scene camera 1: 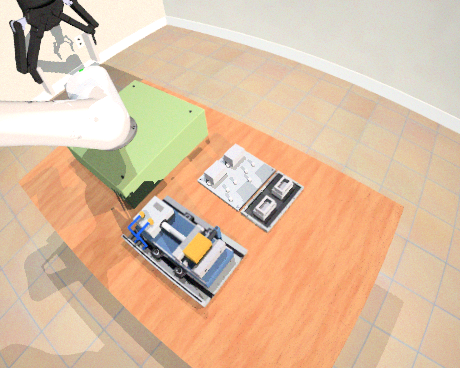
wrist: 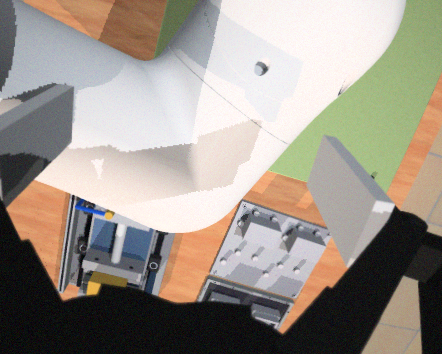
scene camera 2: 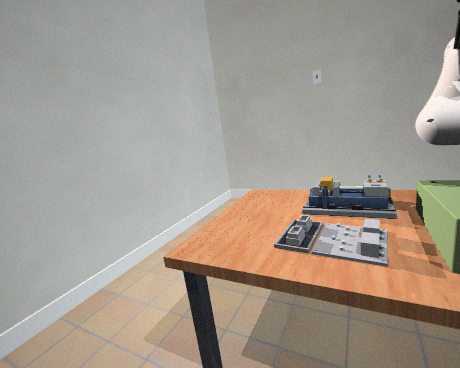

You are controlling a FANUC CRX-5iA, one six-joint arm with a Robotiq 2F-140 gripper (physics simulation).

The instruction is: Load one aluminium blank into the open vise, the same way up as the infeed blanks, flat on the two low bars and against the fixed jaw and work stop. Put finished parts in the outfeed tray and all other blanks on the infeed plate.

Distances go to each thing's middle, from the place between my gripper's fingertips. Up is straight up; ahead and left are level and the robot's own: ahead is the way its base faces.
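Infeed plate (scene camera 1: pixel 241 192): my gripper is well short of it, some way to the right of it and well above it. Outfeed tray (scene camera 1: pixel 279 210), measured from my hand: 410 mm ahead, 250 mm to the left, 410 mm below.
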